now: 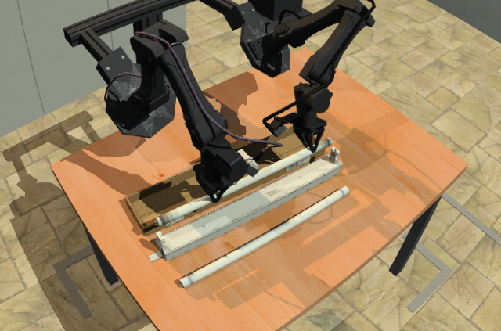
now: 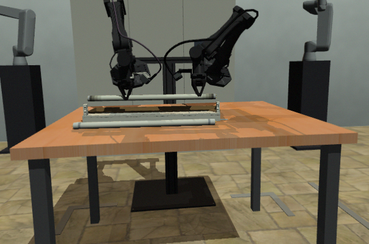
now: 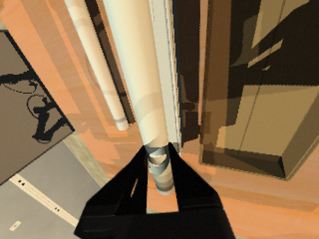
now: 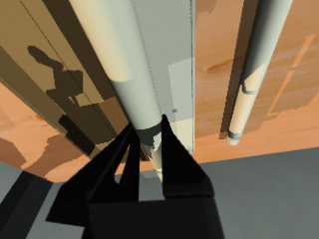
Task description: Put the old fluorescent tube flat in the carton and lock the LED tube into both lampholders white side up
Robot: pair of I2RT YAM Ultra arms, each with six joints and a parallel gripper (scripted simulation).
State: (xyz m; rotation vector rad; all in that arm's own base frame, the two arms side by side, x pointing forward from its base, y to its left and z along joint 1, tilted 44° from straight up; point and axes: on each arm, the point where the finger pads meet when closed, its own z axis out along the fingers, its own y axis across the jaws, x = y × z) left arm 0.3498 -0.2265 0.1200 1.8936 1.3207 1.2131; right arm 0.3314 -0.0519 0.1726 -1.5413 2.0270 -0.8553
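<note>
My right gripper is now 40 mm short of the light fixture, 120 mm to the right of it and 50 mm above it.
</note>
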